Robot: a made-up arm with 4 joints. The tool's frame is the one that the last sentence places.
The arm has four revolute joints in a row. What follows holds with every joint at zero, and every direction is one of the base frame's.
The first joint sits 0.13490 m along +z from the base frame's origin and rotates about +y.
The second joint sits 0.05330 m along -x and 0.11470 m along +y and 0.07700 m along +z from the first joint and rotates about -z.
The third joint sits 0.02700 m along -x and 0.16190 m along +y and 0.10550 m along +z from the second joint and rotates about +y.
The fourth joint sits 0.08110 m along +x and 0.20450 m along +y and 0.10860 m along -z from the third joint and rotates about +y.
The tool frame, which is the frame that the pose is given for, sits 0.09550 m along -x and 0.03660 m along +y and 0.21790 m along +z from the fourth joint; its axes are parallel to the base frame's.
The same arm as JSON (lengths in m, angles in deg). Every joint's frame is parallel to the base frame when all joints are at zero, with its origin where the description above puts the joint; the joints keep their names.
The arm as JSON. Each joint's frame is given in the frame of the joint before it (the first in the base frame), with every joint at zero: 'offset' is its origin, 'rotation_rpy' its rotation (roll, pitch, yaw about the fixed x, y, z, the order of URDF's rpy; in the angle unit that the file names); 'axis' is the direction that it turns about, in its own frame. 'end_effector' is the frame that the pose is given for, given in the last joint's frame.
{"length_unit": "m", "angle_unit": "deg", "chain": [
  {"id": "joint 1", "offset": [0.0, 0.0, 0.1349], "rotation_rpy": [0.0, 0.0, 0.0], "axis": [0.0, 1.0, 0.0]},
  {"id": "joint 2", "offset": [-0.0533, 0.1147, 0.077], "rotation_rpy": [0.0, 0.0, 0.0], "axis": [0.0, 0.0, -1.0]},
  {"id": "joint 3", "offset": [-0.027, 0.1619, 0.1055], "rotation_rpy": [0.0, 0.0, 0.0], "axis": [0.0, 1.0, 0.0]},
  {"id": "joint 4", "offset": [0.0811, 0.2045, -0.1086], "rotation_rpy": [0.0, 0.0, 0.0], "axis": [0.0, 1.0, 0.0]}
], "end_effector": {"offset": [-0.0955, 0.0366, 0.2179], "rotation_rpy": [0.0, 0.0, 0.0]}}

